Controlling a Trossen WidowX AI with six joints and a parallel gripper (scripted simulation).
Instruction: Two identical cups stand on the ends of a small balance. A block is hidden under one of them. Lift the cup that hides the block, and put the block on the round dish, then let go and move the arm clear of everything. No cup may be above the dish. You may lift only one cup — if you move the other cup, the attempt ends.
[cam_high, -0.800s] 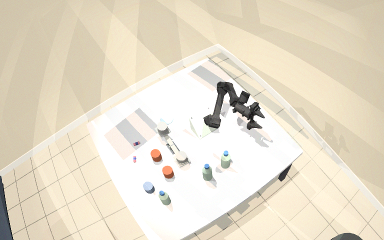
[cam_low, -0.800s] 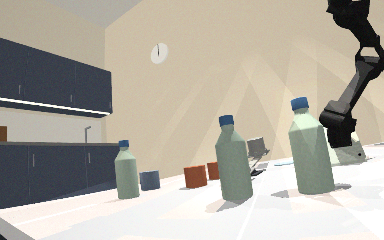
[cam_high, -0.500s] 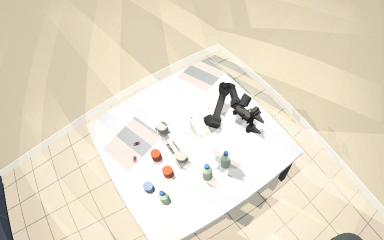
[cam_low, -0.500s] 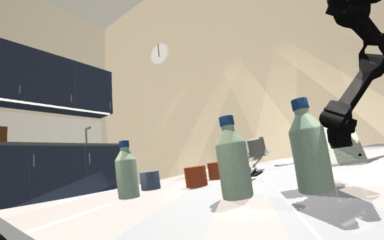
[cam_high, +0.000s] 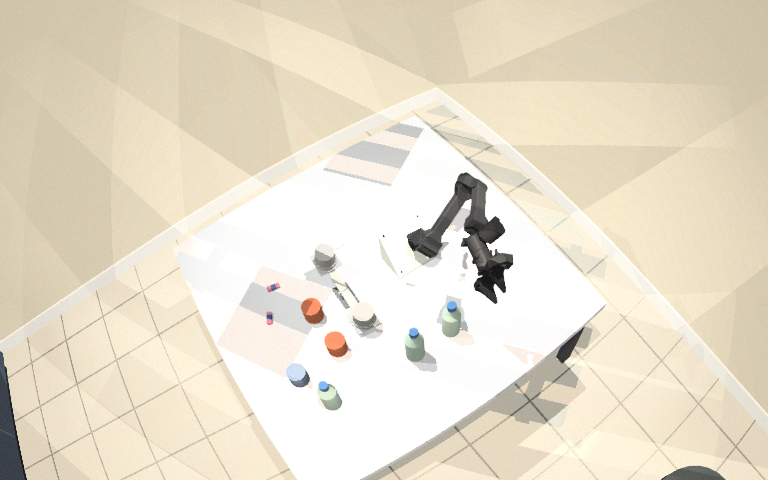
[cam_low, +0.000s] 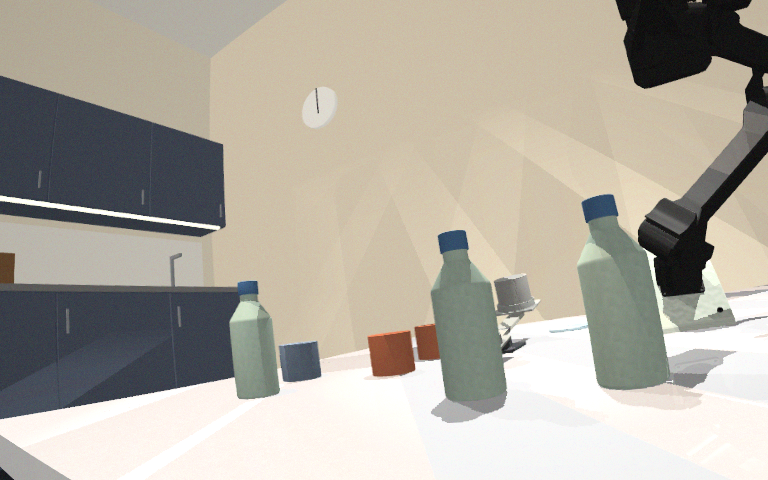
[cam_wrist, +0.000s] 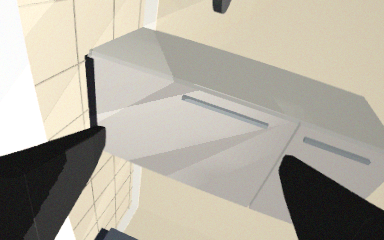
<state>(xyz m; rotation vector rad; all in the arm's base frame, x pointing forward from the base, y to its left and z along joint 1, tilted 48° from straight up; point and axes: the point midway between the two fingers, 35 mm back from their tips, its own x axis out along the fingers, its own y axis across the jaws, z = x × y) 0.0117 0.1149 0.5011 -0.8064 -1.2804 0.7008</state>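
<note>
My gripper tip is 310 mm short of the grey block, 330 mm to the left of it and 270 mm above it. The rest, counted from my gripper tip: blue cup 630 mm ahead, 230 mm to the right, 280 mm below; balance 310 mm ahead, 460 mm to the right, 280 mm below; grey cup 310 mm ahead, 600 mm to the right, 200 mm below.
</note>
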